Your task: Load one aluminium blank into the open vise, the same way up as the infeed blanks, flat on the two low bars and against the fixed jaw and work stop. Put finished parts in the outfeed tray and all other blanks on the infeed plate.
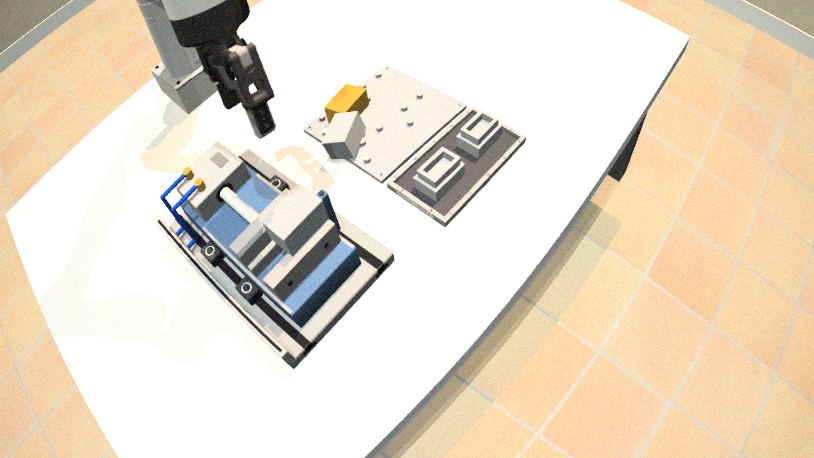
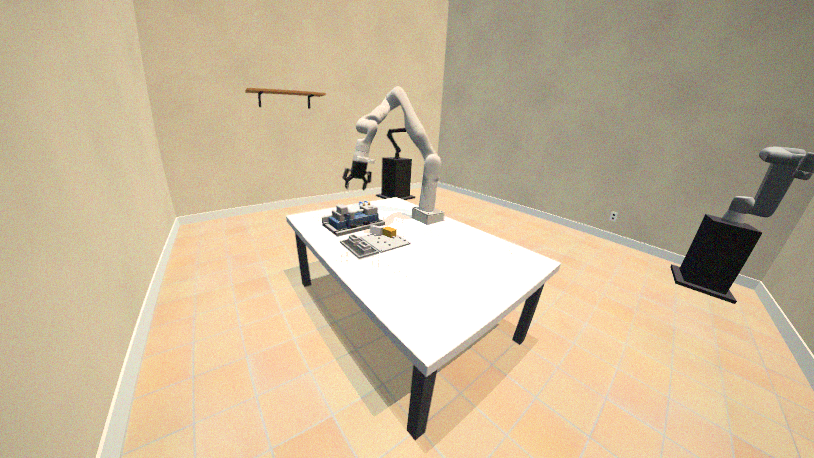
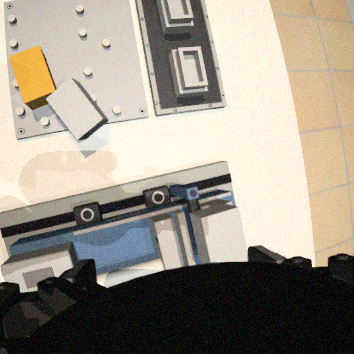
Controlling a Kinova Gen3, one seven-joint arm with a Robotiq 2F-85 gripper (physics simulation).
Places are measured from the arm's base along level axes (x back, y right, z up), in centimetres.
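Pixels of known places: gripper, between the fingertips: (image 1: 249,118) (image 2: 355,189); arm's base, origin of its link: (image 1: 188,63) (image 2: 425,209).
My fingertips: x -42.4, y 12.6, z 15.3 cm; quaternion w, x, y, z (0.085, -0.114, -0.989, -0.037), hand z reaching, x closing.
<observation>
For each thing: its top centre in the pictures, then the offset to it from my fingertips. "*": a spot on its surface instead.
- vise, centre of its top: (image 3: 141,282) (image 1: 241,207) (image 2: 353,208) dx +1.8, dy +5.0, dz -11.7 cm
- tall light grey block, centre of its top: (image 3: 226,243) (image 1: 291,210) (image 2: 341,206) dx -6.5, dy +3.0, dz -8.4 cm
- blue work stop, a spot on its surface: (image 3: 184,192) (image 1: 320,194) * dx -5.1, dy -2.1, dz -12.7 cm
- grey aluminium blank, centre of its top: (image 3: 75,104) (image 1: 341,124) (image 2: 376,226) dx +2.9, dy -14.3, dz -16.4 cm
- pegged infeed plate, centre of its top: (image 3: 72,54) (image 1: 384,114) (image 2: 384,239) dx +2.0, dy -22.1, dz -20.8 cm
- yellow block, centre of its top: (image 3: 31,72) (image 1: 345,97) (image 2: 389,228) dx +7.0, dy -19.6, dz -17.2 cm
My gripper (image 1: 262,128) (image 2: 357,181) is open and empty. It hangs above the table behind the screw end of the vise (image 1: 330,279) (image 2: 352,218) (image 3: 116,242). A tall light grey block (image 1: 295,219) (image 3: 221,232) sits between the vise jaws by the blue work stop (image 1: 324,196) (image 3: 184,192). A grey aluminium blank (image 1: 342,135) (image 3: 75,107) lies skewed over the near edge of the pegged infeed plate (image 1: 421,108) (image 3: 119,53). A yellow block (image 1: 345,99) (image 3: 31,75) (image 2: 390,231) stands beside it on the plate. Two finished pocketed parts (image 1: 438,174) (image 1: 479,132) (image 3: 189,71) lie in the dark outfeed tray (image 1: 489,156) (image 3: 159,70).
The arm's base (image 1: 176,85) stands on the table behind the vise. Blue tubes with yellow tips (image 1: 173,199) stick out at the vise's left end. Two other arms on black pedestals (image 2: 720,256) (image 2: 396,176) stand on the floor away from the table.
</observation>
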